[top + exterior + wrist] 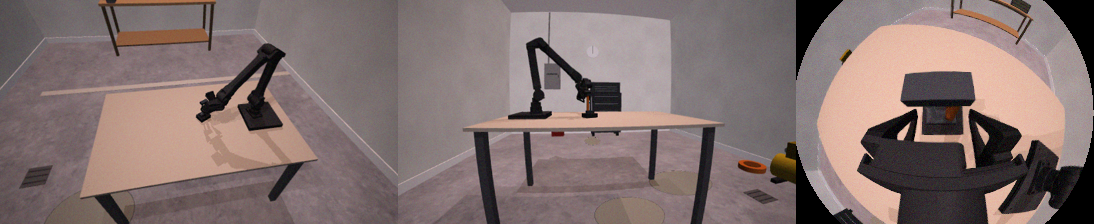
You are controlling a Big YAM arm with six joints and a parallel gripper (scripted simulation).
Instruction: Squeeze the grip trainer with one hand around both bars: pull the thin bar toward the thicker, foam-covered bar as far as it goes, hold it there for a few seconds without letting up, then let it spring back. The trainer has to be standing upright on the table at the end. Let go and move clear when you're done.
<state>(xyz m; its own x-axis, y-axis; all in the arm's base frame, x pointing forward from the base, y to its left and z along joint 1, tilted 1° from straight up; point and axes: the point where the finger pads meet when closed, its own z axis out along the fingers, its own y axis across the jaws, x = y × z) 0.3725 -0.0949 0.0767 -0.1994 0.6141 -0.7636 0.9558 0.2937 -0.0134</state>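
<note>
Right now the grip trainer is 10 mm ahead of my hand, 10 mm to the right of it and 20 mm below it.
</note>
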